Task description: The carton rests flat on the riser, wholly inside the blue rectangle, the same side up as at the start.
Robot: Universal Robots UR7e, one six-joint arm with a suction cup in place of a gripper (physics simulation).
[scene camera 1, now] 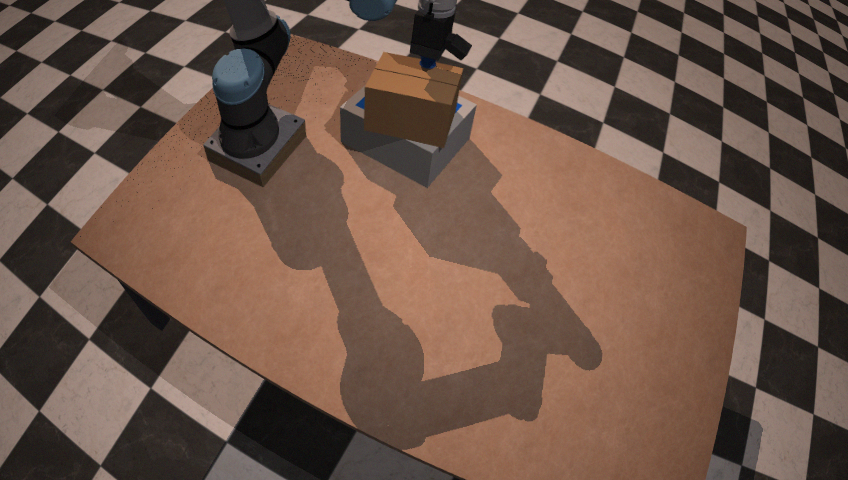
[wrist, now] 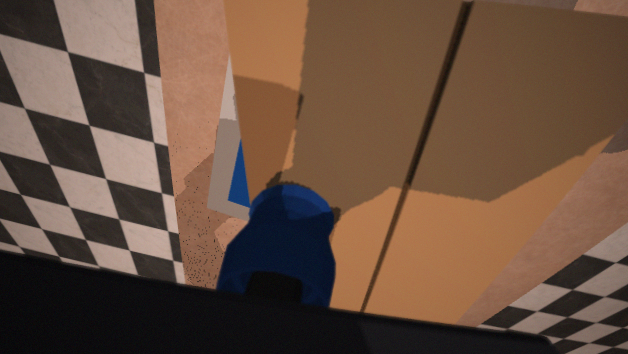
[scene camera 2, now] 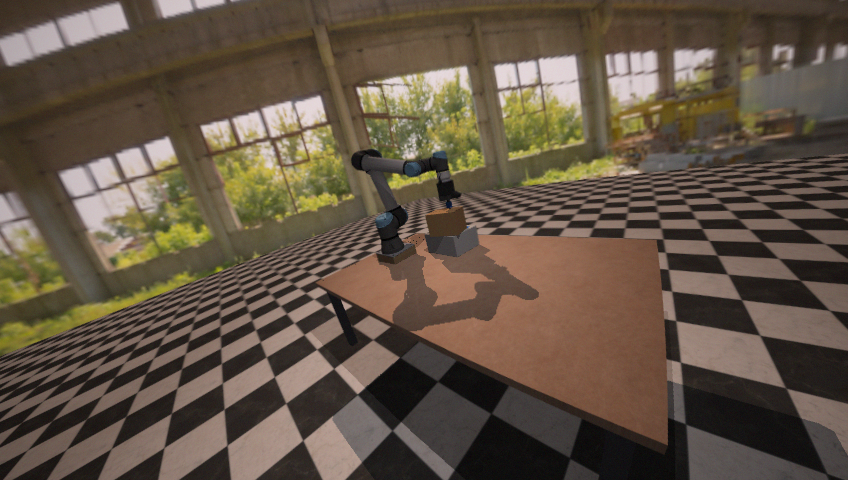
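Where they show: hand at its tool point: (scene camera 1: 427,63) (wrist: 291,221) (scene camera 2: 449,207); arm's base at its link origin: (scene camera 1: 249,133) (scene camera 2: 393,249).
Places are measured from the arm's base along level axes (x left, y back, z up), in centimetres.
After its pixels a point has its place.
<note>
The brown carton (scene camera 1: 409,101) {z 17.4, x 7.6, y -37.4 cm} (scene camera 2: 446,222) {z 13.7, x 8.0, y -40.5 cm} (wrist: 439,132) {z 19.0, x 14.1, y -41.6 cm} stands seam side up on the grey riser (scene camera 1: 403,156) {z 0.2, x 7.5, y -37.3 cm} (scene camera 2: 460,244) {z -0.1, x 10.3, y -45.0 cm} (wrist: 221,167) {z 6.0, x 28.3, y -30.3 cm}. It is shifted toward the riser's front edge and overhangs it a little. Slivers of the blue rectangle (scene camera 1: 359,102) {z 6.0, x 14.3, y -23.1 cm} (wrist: 239,180) {z 6.0, x 26.2, y -29.0 cm} show beside the carton on the riser top. My blue suction cup (scene camera 1: 427,63) (scene camera 2: 448,205) (wrist: 285,237) hangs just over the carton's top near its far edge, close to the seam. I see a small gap between cup and carton in the wrist view, and the suction holds nothing.
The arm's base (scene camera 1: 254,143) {z 2.5, x -4.1, y -4.7 cm} (scene camera 2: 391,253) {z -0.3, x -6.1, y -4.7 cm} stands on a grey plate left of the riser, on the brown table (scene camera 1: 534,269) {z -6.0, x -4.7, y -72.8 cm} (scene camera 2: 564,310) {z -6.0, x -25.9, y -101.8 cm}. The arm's shadow runs across the table. A checkered floor surrounds the table.
</note>
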